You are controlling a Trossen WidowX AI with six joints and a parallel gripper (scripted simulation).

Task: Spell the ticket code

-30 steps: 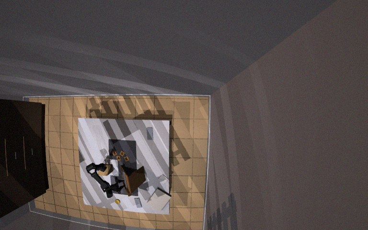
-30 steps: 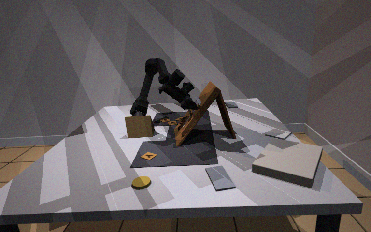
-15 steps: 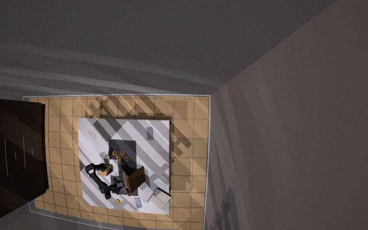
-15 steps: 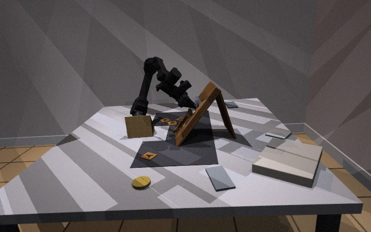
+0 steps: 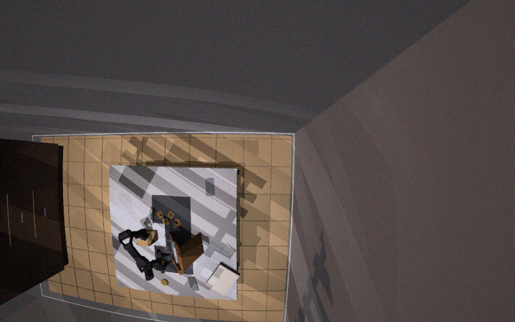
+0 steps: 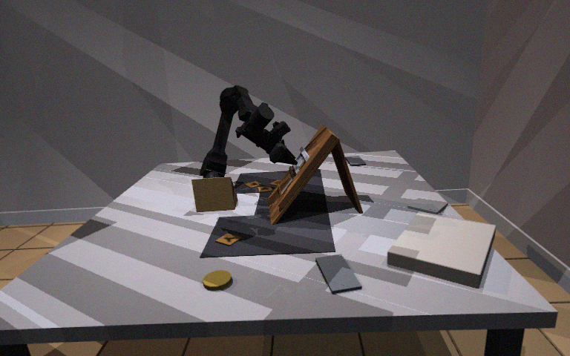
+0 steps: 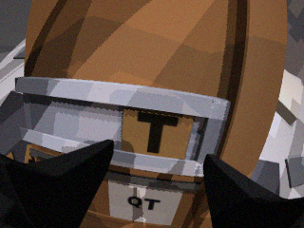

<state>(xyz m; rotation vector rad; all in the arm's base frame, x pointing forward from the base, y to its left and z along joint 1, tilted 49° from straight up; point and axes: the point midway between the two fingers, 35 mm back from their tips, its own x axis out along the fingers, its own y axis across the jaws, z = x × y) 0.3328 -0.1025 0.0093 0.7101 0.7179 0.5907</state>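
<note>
Now: the letter tile 20 mm below my gripper tip, 20 mm ahead of it and 10 mm to the left of it. Round my gripper tip: pale slab 440 mm ahead, 180 mm below, 50 mm to the left; then white ticket 90 mm below, 30 mm behind; then dark mat 190 mm below, 140 mm behind, 80 mm to the left.
</note>
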